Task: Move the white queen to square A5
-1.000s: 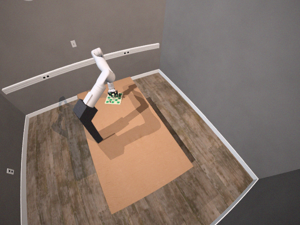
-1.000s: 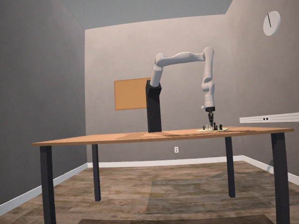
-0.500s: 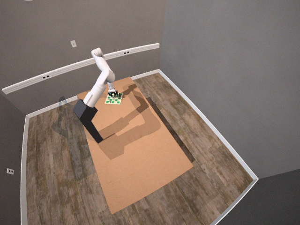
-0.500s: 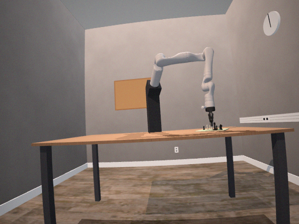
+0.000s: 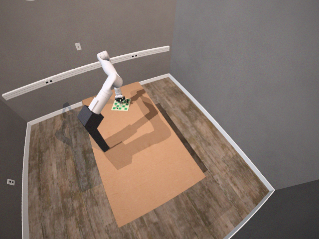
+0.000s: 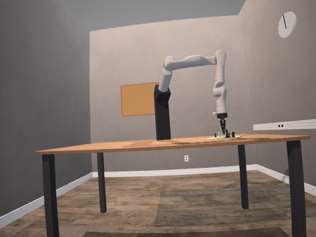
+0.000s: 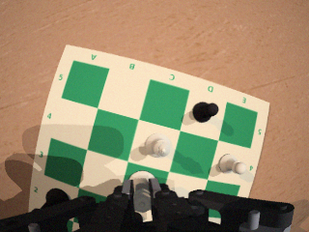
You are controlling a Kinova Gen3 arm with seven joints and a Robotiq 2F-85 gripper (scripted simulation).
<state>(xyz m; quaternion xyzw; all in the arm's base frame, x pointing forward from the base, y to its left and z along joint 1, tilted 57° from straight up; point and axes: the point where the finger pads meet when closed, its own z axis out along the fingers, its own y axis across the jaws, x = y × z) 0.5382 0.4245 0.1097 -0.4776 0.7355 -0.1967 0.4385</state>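
The cream chessboard lies 40 mm below my hand. The rest, counted from my hand: white queen (20 mm below).
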